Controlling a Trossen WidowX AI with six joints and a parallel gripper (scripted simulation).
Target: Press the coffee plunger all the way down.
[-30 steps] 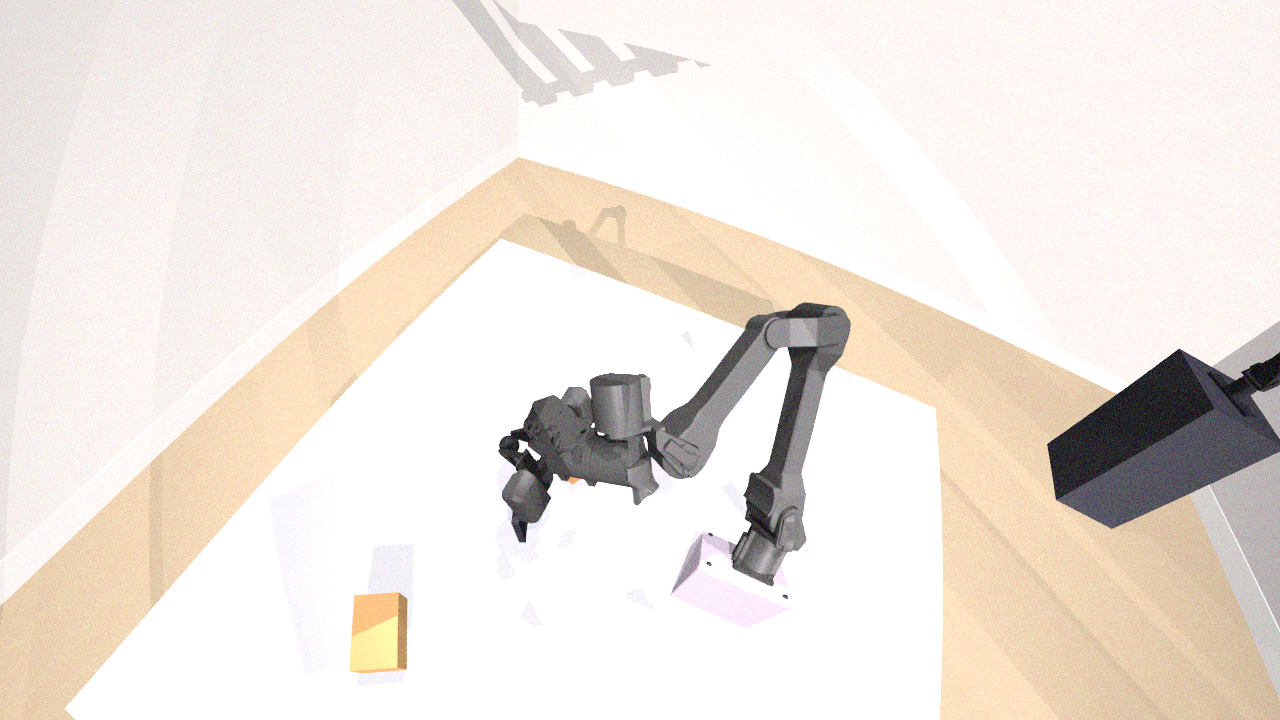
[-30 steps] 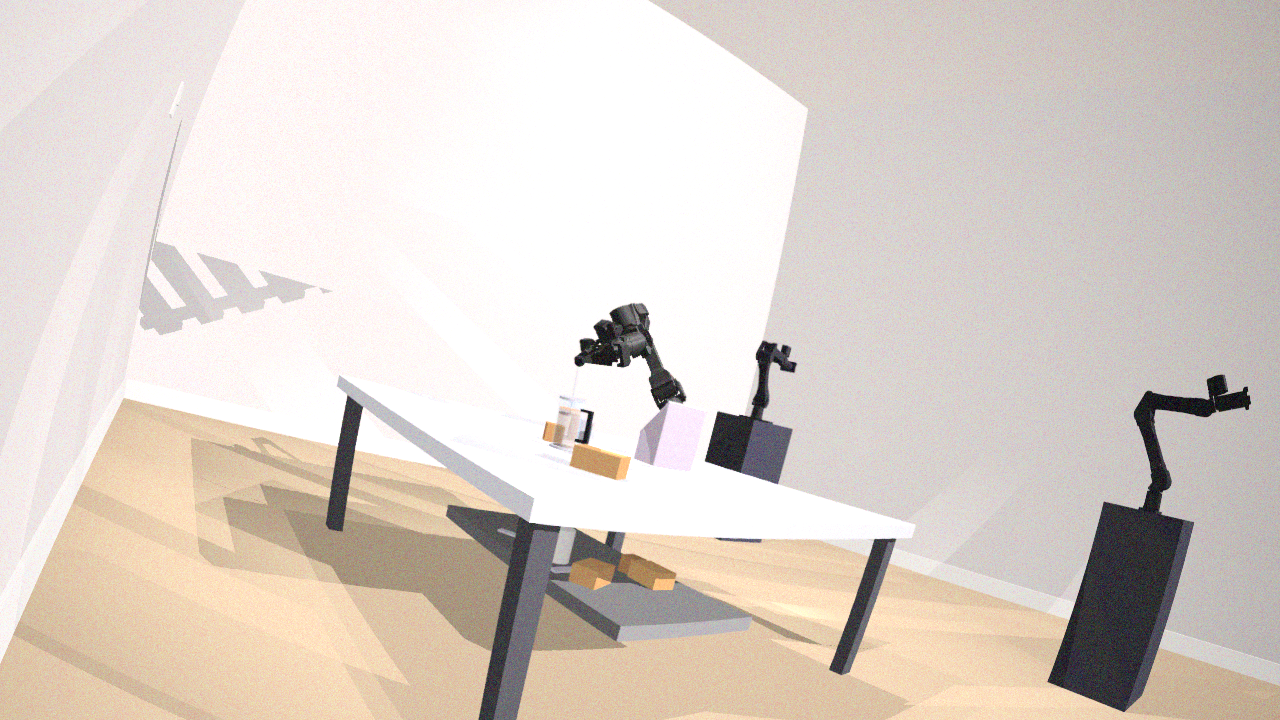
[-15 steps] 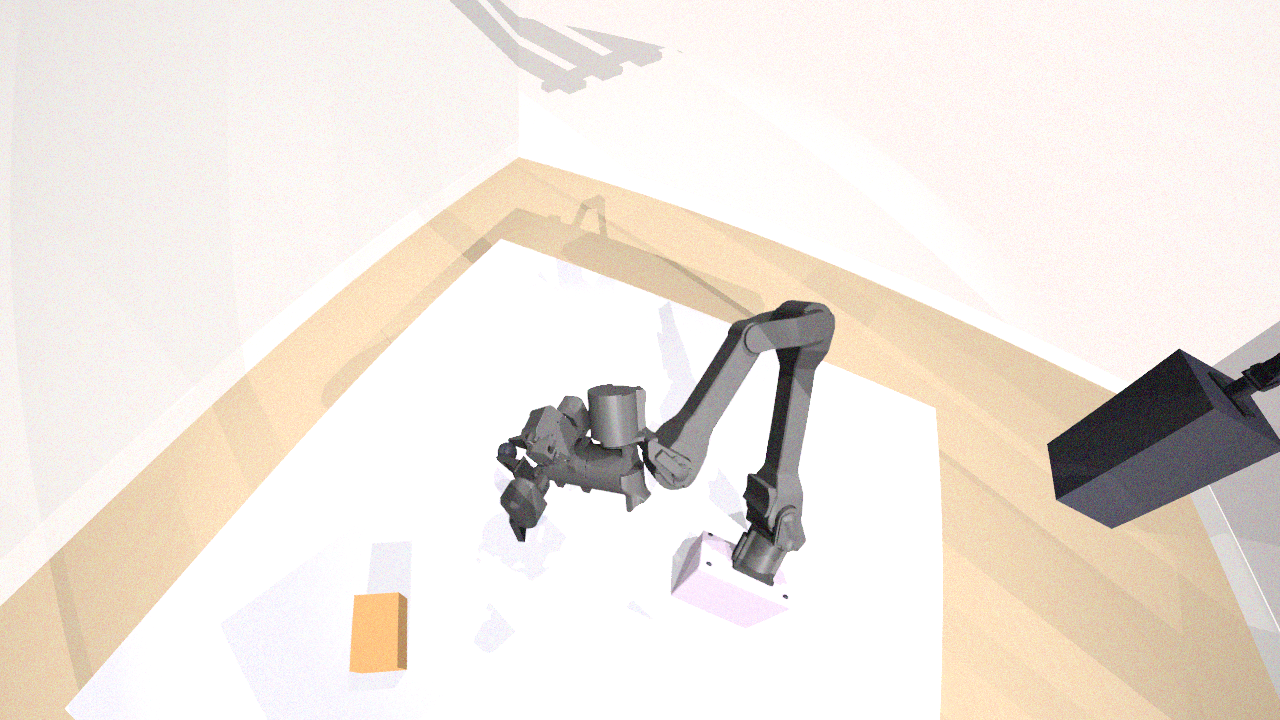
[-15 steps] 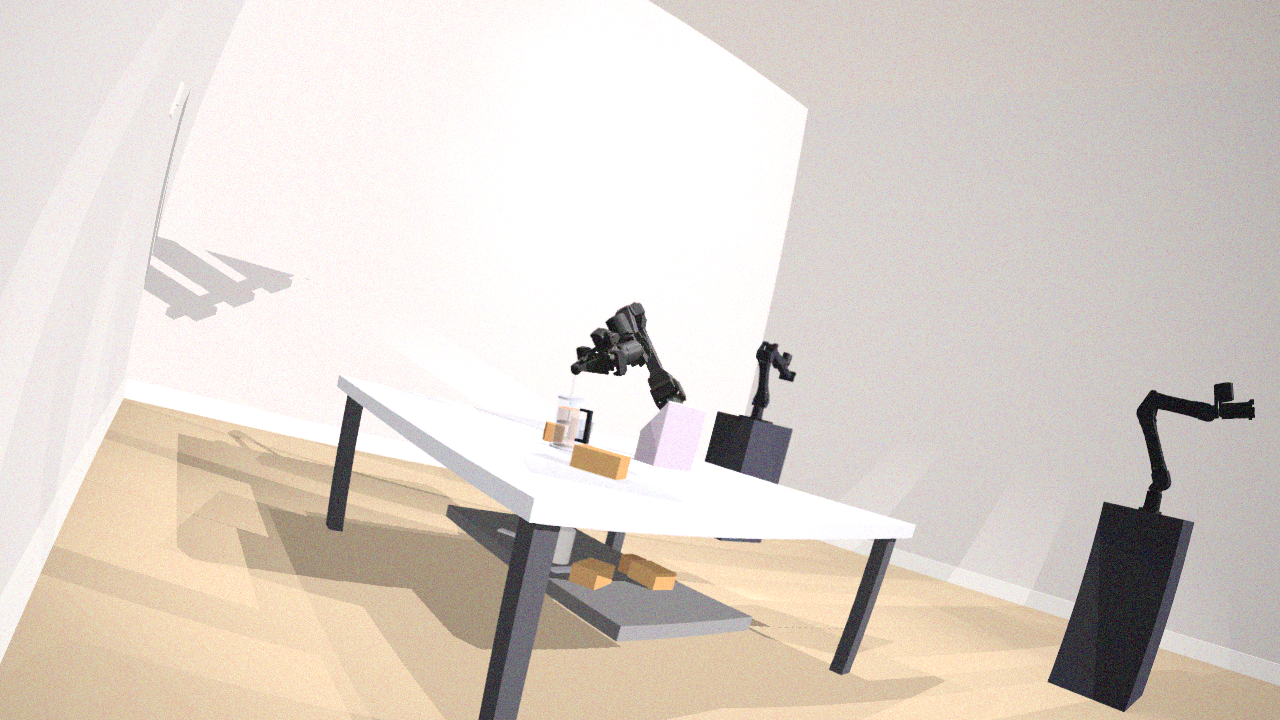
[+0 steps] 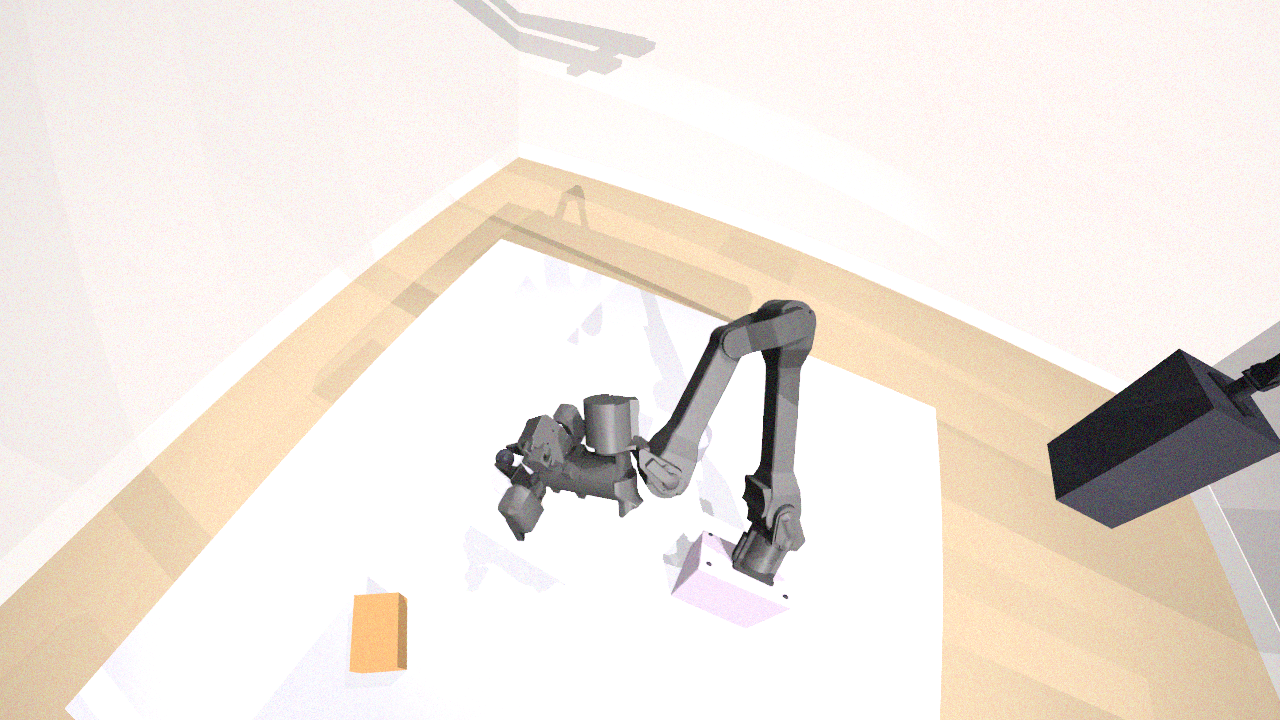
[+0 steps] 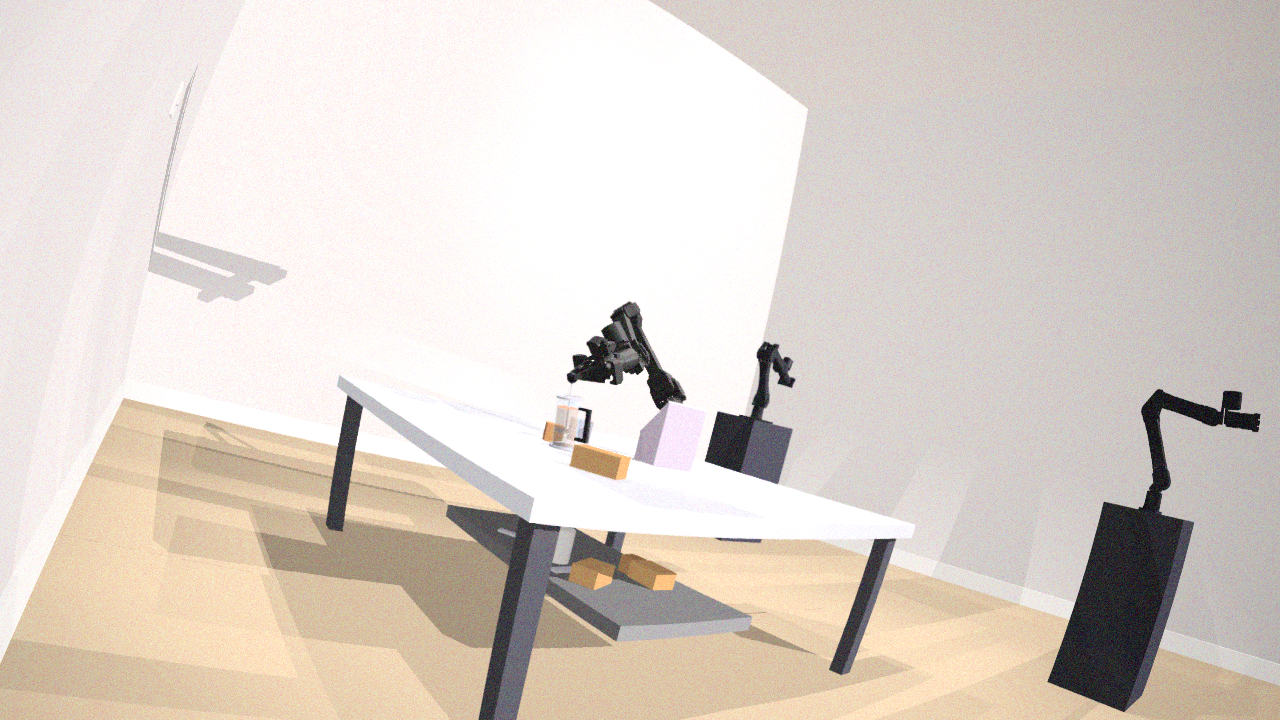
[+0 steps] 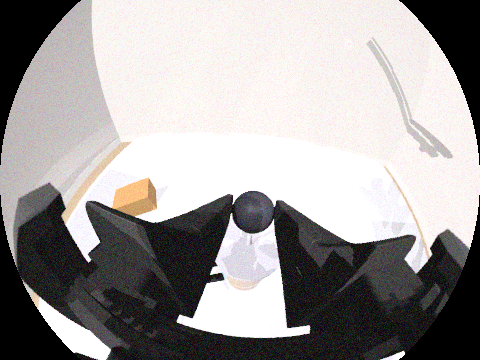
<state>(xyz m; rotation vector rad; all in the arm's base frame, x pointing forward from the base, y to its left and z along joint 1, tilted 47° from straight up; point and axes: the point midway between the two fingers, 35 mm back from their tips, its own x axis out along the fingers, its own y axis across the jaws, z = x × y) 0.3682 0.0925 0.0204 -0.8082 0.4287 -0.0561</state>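
My gripper tip is 30 mm past the glass coffee press, 10 mm to the right of it and 90 mm above it.
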